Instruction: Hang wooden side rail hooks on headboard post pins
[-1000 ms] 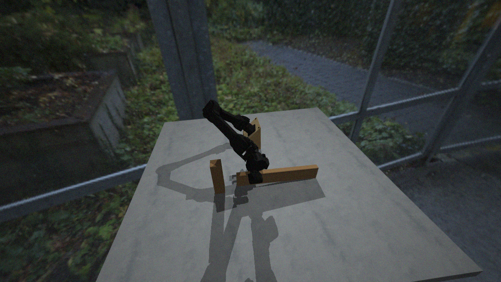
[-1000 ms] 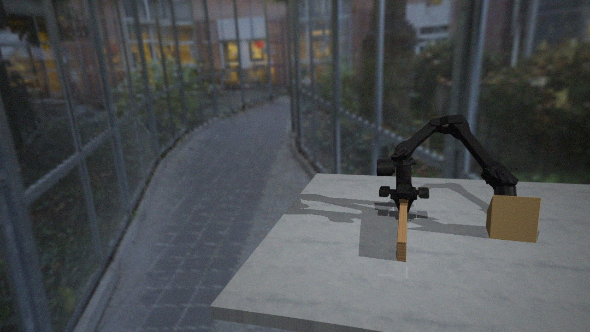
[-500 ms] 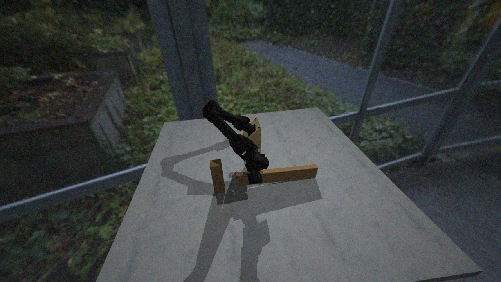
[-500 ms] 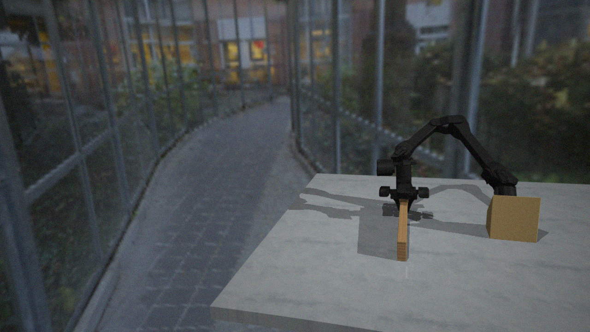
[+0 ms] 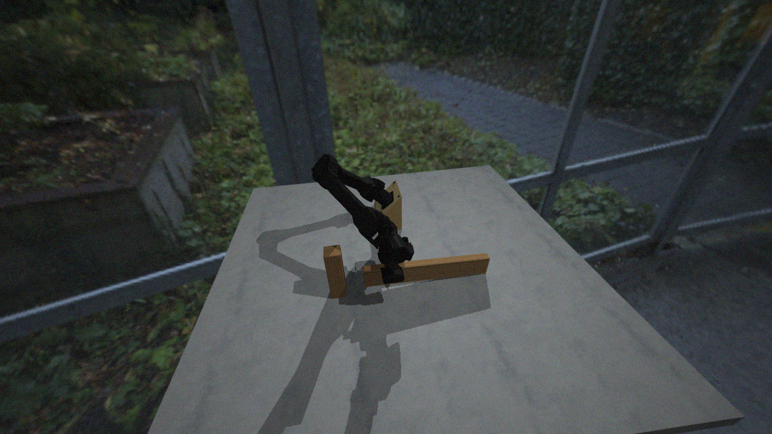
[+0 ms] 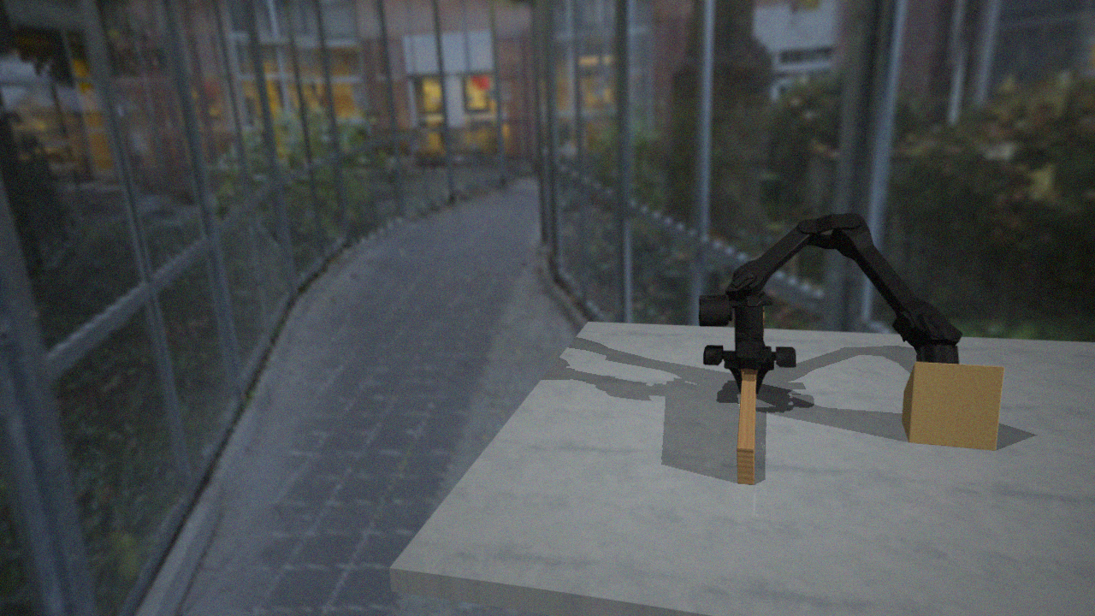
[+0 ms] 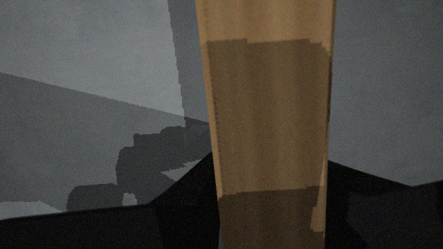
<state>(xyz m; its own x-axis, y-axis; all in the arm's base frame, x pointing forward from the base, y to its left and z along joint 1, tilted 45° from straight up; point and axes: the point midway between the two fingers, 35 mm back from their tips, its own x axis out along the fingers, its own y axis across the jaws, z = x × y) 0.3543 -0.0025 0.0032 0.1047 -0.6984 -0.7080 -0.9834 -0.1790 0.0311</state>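
My gripper tip is now 20 mm short of the wooden headboard post, 170 mm to the left of it and 40 mm below it.
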